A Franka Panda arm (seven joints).
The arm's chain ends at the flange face. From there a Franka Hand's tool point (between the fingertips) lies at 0.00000 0.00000 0.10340 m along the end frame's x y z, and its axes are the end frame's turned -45 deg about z.
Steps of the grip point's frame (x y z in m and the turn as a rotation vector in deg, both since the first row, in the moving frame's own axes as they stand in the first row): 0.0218, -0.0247, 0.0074, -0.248, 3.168, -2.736; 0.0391, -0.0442, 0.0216, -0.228, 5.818, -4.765; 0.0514, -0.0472, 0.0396, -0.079, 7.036, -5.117; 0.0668, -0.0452, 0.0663, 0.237, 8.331, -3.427
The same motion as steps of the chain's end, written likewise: -0.0063, -0.0291, 0.0076, 2.065, 2.415, -2.736; -0.0110, -0.0515, 0.0221, 3.953, 4.275, -4.765; -0.0057, -0.0605, 0.0404, 4.919, 5.031, -5.117; 0.0053, -0.0680, 0.0674, 6.058, 5.723, -3.427
